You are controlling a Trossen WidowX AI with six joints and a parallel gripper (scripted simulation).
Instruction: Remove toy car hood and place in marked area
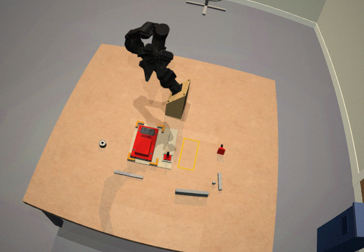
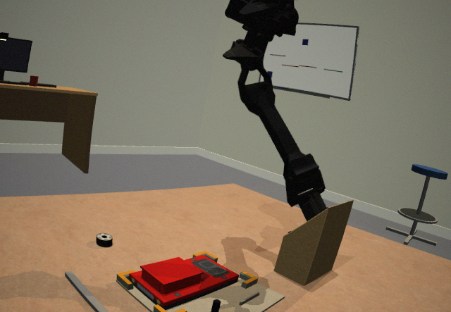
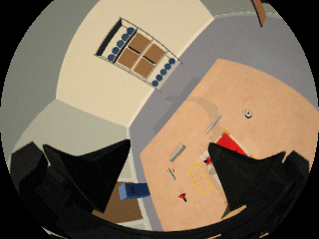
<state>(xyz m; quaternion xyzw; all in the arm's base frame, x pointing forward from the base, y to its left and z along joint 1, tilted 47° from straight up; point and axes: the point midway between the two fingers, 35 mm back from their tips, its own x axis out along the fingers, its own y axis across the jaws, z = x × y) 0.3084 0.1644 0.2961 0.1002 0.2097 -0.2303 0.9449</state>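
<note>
My gripper tip is now 430 mm above the red hood, 40 mm short of it and 20 mm to the left of it. From my gripper tip the other things lie so: black wheel (470 mm below, 240 mm to the right, 50 mm ahead).
</note>
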